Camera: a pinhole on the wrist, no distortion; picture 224 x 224 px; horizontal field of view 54.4 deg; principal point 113.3 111.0 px. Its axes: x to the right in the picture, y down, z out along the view. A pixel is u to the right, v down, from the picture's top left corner.
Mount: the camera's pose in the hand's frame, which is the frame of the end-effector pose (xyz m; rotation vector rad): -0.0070 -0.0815 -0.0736 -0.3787 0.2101 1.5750
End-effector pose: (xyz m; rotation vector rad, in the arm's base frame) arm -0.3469 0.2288 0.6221 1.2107 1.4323 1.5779
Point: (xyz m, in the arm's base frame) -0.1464 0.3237 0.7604
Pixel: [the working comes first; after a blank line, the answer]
In the camera's frame: 0.1001 -0.0914 0.3425

177.0 52.8
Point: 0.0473 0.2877 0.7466
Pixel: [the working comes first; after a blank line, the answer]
In the camera's frame: 0.0500 -0.0080 0.5144

134.5 107.6
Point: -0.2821 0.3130 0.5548
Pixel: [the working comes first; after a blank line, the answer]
In the camera's frame: -0.0536 -0.0664 0.1514

36.1 15.4
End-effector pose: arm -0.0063 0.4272 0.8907 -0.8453 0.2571 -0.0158
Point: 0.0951 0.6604 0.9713
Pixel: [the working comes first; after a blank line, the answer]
In the camera's frame: 0.0388 -0.0998 0.3506

137.4 49.0
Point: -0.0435 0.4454 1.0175
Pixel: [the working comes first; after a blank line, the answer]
In the camera's frame: -0.0551 0.0426 0.1545

35.5 171.1
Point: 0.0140 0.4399 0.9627
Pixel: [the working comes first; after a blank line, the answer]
In the camera's frame: -0.0165 -0.0242 0.1350

86.7 71.9
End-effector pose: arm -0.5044 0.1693 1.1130 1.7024 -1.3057 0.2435
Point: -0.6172 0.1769 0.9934
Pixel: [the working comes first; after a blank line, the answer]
In the camera's frame: 0.0398 0.0981 0.2132

154.0 211.3
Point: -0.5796 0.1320 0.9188
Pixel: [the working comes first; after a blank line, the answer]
In the camera's frame: -0.0503 0.0987 0.2430

68.2 199.5
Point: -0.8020 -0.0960 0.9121
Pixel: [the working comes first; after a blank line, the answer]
In the camera's frame: 0.0215 0.0134 0.5414

121.9 116.4
